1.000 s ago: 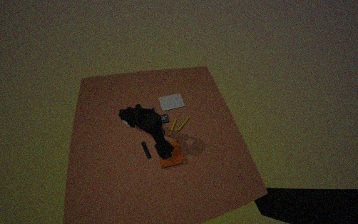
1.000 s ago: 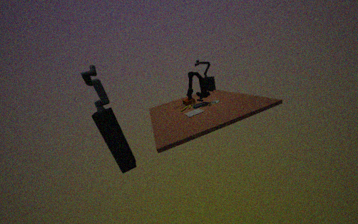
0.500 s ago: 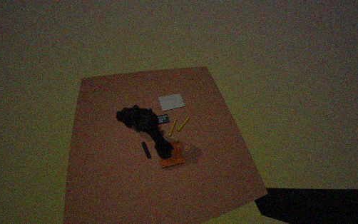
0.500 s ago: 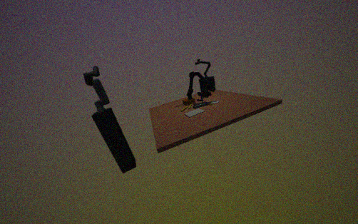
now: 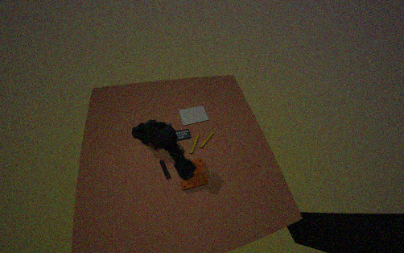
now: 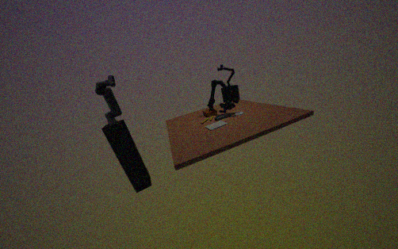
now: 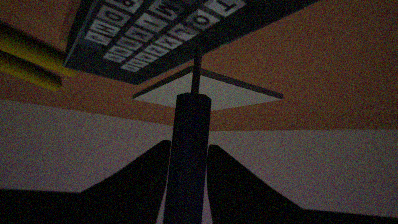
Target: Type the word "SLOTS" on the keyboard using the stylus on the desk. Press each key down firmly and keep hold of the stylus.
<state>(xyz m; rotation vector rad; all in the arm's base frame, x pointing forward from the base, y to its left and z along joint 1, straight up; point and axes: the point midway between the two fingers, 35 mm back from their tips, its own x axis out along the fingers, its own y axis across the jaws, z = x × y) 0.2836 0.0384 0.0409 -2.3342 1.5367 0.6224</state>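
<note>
Right now my gripper tip is 70 mm above the O key. The rest, counted from my gripper tip: L key 70 mm below, 20 mm to the right; then stylus tip 50 mm below; then blue stylus 10 mm below.
</note>
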